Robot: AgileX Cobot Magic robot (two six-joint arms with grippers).
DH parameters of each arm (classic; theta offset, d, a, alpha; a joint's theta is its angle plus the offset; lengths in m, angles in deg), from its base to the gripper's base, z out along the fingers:
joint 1: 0 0.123 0 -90
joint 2: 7.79 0 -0.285 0
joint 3: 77.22 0 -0.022 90
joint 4: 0 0.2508 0 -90
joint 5: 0 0 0.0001 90
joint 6: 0 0.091 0 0
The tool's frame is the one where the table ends.
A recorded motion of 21 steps. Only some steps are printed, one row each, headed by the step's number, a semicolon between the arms.
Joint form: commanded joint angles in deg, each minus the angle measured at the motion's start. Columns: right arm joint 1, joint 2, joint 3, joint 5, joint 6, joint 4; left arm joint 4, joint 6, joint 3, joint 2, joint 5, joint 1.
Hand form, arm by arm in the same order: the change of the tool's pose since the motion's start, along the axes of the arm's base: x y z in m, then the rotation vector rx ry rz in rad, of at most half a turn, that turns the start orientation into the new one. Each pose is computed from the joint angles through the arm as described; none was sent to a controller.
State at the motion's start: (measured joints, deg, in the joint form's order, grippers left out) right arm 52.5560 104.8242 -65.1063 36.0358 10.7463 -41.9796; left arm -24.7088 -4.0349 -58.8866 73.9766 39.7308 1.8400
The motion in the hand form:
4: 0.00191 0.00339 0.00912 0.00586 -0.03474 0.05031; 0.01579 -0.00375 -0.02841 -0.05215 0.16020 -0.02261
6: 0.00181 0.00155 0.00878 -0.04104 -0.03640 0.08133; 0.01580 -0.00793 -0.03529 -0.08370 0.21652 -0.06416
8: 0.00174 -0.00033 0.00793 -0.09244 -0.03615 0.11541; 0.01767 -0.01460 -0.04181 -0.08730 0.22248 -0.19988
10: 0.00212 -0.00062 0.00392 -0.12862 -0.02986 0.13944; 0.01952 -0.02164 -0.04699 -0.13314 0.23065 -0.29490
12: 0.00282 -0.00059 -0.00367 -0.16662 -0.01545 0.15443; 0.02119 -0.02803 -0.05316 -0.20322 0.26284 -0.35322
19: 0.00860 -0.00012 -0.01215 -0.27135 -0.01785 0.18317; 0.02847 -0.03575 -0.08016 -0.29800 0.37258 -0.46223
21: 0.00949 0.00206 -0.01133 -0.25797 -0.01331 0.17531; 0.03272 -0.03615 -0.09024 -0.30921 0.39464 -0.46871
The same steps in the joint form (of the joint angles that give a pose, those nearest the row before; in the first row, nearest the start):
4: 0.06 -0.68 -0.87 -1.01 -2.08 -1.03; -2.36 0.05 -0.72 6.17 4.27 0.04
6: 0.06 -0.68 -0.87 0.17 -5.08 -1.03; -4.94 2.11 -0.73 7.44 7.31 0.04
8: 0.06 -0.60 -0.87 1.42 -8.33 -1.03; -10.09 11.88 -0.73 9.10 10.08 0.04
10: 0.06 0.01 -0.87 1.98 -10.36 -1.03; -15.59 18.62 -0.72 10.73 12.90 0.04
12: 0.06 1.17 -0.87 2.62 -11.74 -1.03; -20.22 22.04 -0.72 12.59 16.15 0.04
19: 0.06 3.57 -2.25 5.80 -14.37 -3.23; -24.92 27.67 -0.73 18.77 22.20 0.04
21: 0.06 3.81 -2.93 5.80 -14.37 -2.41; -25.51 28.72 -0.73 20.81 22.20 0.04

